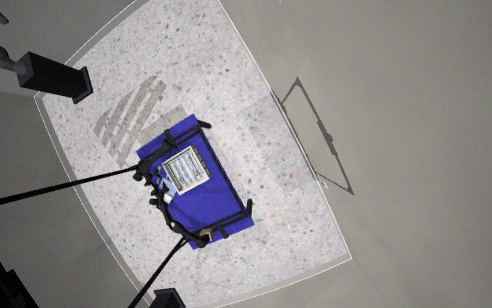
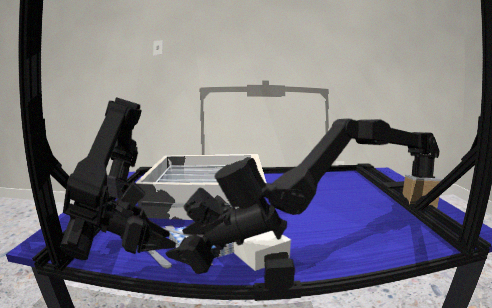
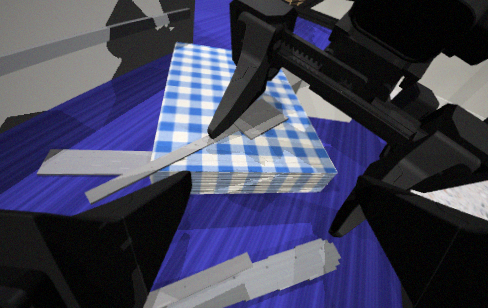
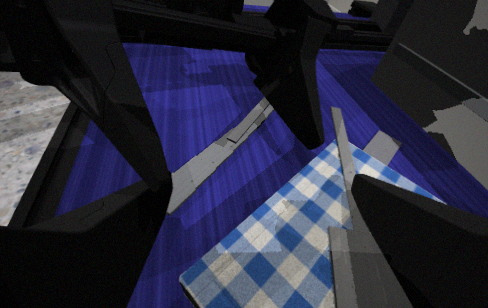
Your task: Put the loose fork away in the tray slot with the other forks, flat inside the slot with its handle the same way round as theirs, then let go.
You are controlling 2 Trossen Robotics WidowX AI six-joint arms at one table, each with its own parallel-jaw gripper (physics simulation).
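Observation:
The loose fork (image 3: 300, 265) (image 4: 200, 167) appears to lie on the blue table under a thinner utensil handle (image 3: 215, 272); its pale handle end (image 2: 160, 258) shows at the front, its tines are hidden. My left gripper (image 3: 273, 181) (image 4: 260, 163) is open and low, its fingers on either side of the two handles, with nothing between them. My right gripper (image 4: 263, 181) (image 3: 267, 182) is open and empty, very close to the left one, over the checked stack's edge. The tray (image 1: 196, 185) (image 2: 172, 186) stands behind them; which slot holds forks is unclear.
A blue-checked stack (image 3: 200, 100) (image 4: 300, 210) carries a flat-headed utensil (image 3: 262, 117) (image 4: 350, 265); another pale utensil (image 3: 100, 162) (image 4: 382, 147) lies beside it. A white block (image 2: 267, 250) stands right of the grippers, a brown block (image 2: 420, 191) at far right.

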